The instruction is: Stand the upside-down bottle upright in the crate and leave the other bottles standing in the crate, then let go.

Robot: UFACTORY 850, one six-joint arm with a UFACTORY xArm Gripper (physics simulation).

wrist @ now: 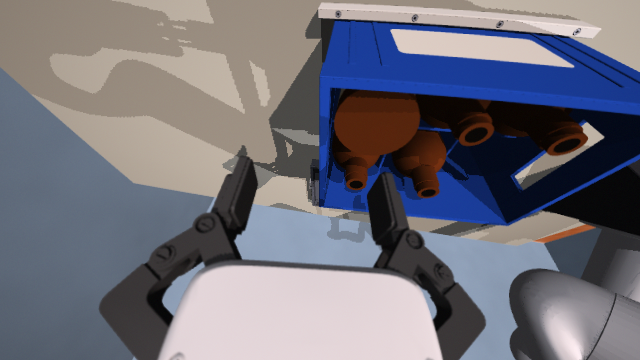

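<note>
The blue crate (450, 80) stands at the upper right of the view, its open top facing the camera. The upside-down bottle (377, 121) shows its round brown base in the crate's corner at the left. Several upright brown bottles show their open mouths: one bottle (356, 172) just below the upside-down one, one bottle (422, 162) right of that, one bottle (472, 127) farther right, and another bottle (565, 137) near the handle hole. My gripper (316, 176) is wide open with nothing between its fingers. Its right finger overlaps the crate's lower left part in the view; its left finger is outside the crate.
A beige surface (200, 150) lies under the crate, with shadows on it. A white rail (457, 20) with screws runs along the crate's far side. A black object (610, 200) is right of the crate. A grey rounded arm part (555, 305) is at the lower right.
</note>
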